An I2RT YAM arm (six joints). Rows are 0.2 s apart.
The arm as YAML. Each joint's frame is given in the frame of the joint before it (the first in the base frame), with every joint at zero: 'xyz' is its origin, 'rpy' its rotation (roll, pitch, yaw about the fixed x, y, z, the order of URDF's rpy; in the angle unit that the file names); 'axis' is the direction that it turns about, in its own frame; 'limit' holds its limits. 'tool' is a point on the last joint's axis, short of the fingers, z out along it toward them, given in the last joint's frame.
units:
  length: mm
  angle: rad
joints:
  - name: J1
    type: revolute
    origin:
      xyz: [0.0, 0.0, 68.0]
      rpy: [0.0, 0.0, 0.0]
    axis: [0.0, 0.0, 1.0]
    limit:
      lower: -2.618
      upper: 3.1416
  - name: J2
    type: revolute
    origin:
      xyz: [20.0, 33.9, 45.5]
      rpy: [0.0, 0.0, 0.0]
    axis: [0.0, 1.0, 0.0]
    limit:
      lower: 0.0
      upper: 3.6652
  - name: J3
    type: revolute
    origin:
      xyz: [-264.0, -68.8, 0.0]
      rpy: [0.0, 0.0, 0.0]
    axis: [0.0, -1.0, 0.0]
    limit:
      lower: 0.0
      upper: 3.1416
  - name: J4
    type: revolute
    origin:
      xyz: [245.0, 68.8, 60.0]
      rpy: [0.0, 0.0, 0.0]
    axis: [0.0, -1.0, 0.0]
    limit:
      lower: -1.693
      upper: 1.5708
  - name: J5
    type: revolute
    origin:
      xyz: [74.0, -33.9, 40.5]
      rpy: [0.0, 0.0, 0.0]
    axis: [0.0, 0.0, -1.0]
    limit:
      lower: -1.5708
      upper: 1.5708
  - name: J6
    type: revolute
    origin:
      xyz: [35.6, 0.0, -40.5]
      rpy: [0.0, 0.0, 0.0]
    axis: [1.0, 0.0, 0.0]
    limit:
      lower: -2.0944
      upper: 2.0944
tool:
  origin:
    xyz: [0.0, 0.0, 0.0]
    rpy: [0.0, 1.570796, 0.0]
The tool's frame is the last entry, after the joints.
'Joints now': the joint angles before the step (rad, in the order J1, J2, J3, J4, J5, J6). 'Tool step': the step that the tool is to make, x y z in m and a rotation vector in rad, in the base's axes. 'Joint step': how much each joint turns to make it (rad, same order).
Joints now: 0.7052, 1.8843, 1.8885, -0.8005, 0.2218, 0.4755
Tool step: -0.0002, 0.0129, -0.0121, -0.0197, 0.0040, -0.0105
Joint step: 0.0259, 0.0322, -0.0005, 0.0124, 0.0340, 0.0183
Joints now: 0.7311, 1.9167, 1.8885, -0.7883, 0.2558, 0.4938
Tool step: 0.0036, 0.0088, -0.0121, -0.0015, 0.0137, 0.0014
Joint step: 0.0094, 0.0325, 0.0001, 0.0183, -0.0005, 0.0118
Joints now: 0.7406, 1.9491, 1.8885, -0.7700, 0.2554, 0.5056
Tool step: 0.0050, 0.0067, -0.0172, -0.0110, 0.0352, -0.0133
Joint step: 0.0035, 0.0400, -0.0013, 0.0019, -0.0007, 0.0237
